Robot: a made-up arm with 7 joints. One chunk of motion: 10 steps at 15 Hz.
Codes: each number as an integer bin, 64 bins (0 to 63) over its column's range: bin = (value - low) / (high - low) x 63, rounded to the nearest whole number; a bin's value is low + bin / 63 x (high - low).
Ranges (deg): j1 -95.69..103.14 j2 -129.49..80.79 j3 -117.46..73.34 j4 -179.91..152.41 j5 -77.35..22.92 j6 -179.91..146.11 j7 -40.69..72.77
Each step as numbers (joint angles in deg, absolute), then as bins.
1 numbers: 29.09 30.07 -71.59 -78.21 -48.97 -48.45 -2.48
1 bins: 40 48 15 19 18 25 21
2 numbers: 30.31 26.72 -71.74 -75.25 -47.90 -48.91 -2.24
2 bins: 40 47 15 20 19 25 21
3 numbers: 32.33 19.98 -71.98 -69.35 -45.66 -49.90 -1.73
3 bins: 41 45 15 21 20 25 22
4 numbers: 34.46 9.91 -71.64 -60.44 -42.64 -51.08 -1.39
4 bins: 41 42 15 23 22 25 22
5 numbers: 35.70 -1.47 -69.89 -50.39 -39.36 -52.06 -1.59
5 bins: 42 38 16 25 24 25 22
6 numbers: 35.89 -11.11 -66.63 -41.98 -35.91 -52.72 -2.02
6 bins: 42 35 17 26 26 25 21
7 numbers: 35.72 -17.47 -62.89 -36.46 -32.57 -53.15 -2.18
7 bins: 42 34 18 27 28 24 21
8 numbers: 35.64 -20.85 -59.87 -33.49 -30.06 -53.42 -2.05
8 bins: 42 33 19 28 30 24 21
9 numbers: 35.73 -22.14 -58.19 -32.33 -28.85 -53.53 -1.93
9 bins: 42 32 20 28 30 24 22
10 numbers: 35.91 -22.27 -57.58 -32.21 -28.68 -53.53 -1.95
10 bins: 42 32 20 28 31 24 22
